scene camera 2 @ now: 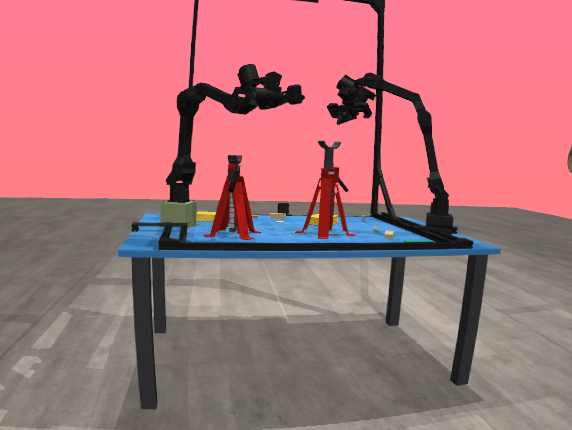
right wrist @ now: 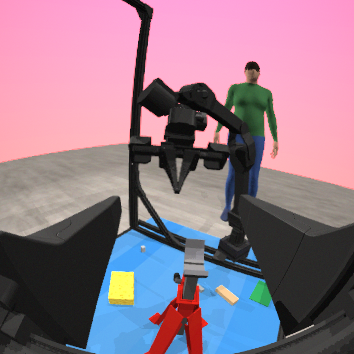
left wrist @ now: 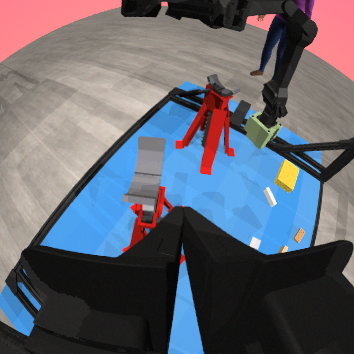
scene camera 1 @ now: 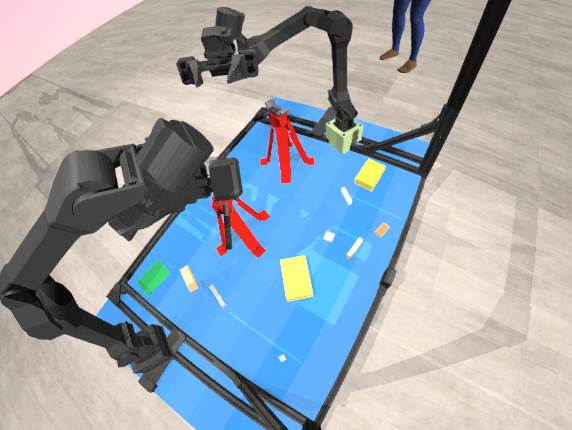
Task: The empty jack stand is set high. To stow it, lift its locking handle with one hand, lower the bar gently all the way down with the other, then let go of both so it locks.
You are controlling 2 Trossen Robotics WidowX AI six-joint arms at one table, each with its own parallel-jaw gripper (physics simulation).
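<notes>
The high-set red jack stand [scene camera 1: 242,230] [scene camera 2: 327,200] [right wrist: 188,292] is upright, its grey bar [scene camera 2: 328,158] raised and its saddle [scene camera 2: 329,145] [left wrist: 149,167] [right wrist: 194,257] empty. Its dark locking handle [scene camera 2: 343,185] [right wrist: 177,277] slants down from the side. A second red jack stand [scene camera 1: 284,145] [scene camera 2: 235,200] [left wrist: 214,130] has its saddle low. My left gripper [scene camera 2: 341,121] [left wrist: 181,213] [right wrist: 176,192] is shut and empty, above the high stand; its fingertips are hidden in scene camera 1. My right gripper [scene camera 1: 214,82] [right wrist: 180,203] is open and empty, high up, apart from both stands.
Yellow sponges [scene camera 1: 297,278] [scene camera 1: 370,175] [right wrist: 121,288], a green piece [scene camera 1: 154,278] [right wrist: 260,293] and several small blocks lie on the blue table [scene camera 1: 320,345]. A black frame [scene camera 1: 350,305] [scene camera 2: 310,245] edges the table, with an upright post [scene camera 1: 465,85] [scene camera 2: 378,110].
</notes>
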